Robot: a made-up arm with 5 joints. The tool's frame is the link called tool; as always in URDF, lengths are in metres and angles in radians. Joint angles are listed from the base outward. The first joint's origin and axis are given. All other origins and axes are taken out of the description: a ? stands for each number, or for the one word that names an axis. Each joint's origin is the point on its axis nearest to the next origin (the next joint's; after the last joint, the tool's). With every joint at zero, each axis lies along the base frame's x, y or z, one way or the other. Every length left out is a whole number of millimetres.
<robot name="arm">
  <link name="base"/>
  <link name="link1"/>
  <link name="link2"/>
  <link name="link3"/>
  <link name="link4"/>
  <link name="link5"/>
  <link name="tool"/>
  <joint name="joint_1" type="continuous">
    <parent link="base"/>
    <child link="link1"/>
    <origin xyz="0.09 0 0.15" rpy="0 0 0"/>
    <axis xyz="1 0 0"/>
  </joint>
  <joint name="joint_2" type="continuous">
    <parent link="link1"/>
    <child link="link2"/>
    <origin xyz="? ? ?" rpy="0 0 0"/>
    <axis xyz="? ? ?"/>
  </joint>
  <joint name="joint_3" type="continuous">
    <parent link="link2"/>
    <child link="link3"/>
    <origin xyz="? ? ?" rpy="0 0 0"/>
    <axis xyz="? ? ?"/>
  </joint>
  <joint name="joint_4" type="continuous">
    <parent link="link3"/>
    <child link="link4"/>
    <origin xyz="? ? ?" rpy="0 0 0"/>
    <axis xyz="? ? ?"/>
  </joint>
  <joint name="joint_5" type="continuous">
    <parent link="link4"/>
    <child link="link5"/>
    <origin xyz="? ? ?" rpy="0 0 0"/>
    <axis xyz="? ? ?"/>
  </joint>
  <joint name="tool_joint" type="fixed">
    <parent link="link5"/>
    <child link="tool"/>
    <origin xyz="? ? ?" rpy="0 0 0"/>
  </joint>
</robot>
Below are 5 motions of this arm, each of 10 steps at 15 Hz.
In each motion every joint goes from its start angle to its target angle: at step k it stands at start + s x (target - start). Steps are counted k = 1, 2, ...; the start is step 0. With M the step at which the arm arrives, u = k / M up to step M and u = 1 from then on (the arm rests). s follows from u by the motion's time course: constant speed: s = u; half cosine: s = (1 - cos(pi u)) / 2; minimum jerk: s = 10 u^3 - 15 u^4 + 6 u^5.
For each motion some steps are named. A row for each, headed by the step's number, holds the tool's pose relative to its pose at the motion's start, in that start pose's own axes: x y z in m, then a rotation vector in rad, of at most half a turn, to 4 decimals.
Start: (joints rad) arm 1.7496 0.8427 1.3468 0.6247 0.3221
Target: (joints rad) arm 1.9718 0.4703 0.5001 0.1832 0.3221
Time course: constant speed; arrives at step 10
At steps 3, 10:
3: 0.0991 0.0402 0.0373 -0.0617 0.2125 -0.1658
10: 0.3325 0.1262 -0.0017 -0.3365 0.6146 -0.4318

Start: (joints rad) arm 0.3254 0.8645 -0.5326 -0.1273 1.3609
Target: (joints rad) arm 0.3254 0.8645 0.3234 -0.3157 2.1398
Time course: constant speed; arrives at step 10
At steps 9, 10:
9: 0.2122 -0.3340 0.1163 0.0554 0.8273 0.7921
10: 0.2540 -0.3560 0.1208 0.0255 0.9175 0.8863

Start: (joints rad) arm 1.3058 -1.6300 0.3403 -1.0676 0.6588
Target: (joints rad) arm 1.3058 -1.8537 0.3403 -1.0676 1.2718
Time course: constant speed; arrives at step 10
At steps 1, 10:
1: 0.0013 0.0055 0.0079 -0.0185 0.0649 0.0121
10: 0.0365 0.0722 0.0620 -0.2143 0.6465 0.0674

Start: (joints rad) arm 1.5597 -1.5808 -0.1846 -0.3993 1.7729
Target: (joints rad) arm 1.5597 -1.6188 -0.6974 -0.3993 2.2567
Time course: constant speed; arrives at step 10
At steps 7, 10:
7: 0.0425 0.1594 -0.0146 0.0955 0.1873 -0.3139
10: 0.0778 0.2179 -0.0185 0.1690 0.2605 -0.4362

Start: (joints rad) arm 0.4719 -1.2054 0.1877 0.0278 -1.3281
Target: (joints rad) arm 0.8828 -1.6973 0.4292 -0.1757 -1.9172
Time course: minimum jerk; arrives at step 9
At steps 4, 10:
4: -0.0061 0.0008 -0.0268 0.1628 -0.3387 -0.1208
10: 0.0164 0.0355 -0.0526 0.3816 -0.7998 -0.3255

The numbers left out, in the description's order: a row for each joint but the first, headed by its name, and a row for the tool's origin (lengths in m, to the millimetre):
joint_2: xyz 0 -0.1 0.1, axis 0 0 -1
joint_3: xyz 0.17 -0.09 0, axis 1 0 0
joint_4: xyz 0 -0.07 0.34, axis 0 0 1
joint_5: xyz 0 0.07 0, axis 0 1 0
tool: xyz -0.16 0 0.02

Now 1 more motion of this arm.
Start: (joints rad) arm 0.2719 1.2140 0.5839 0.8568 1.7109
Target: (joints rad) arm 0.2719 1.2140 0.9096 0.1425 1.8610
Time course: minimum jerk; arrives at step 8
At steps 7, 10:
7: 0.0385 -0.1593 -0.0593 0.6194 -0.0177 0.4272
10: 0.0398 -0.1621 -0.0605 0.6285 -0.0167 0.4359

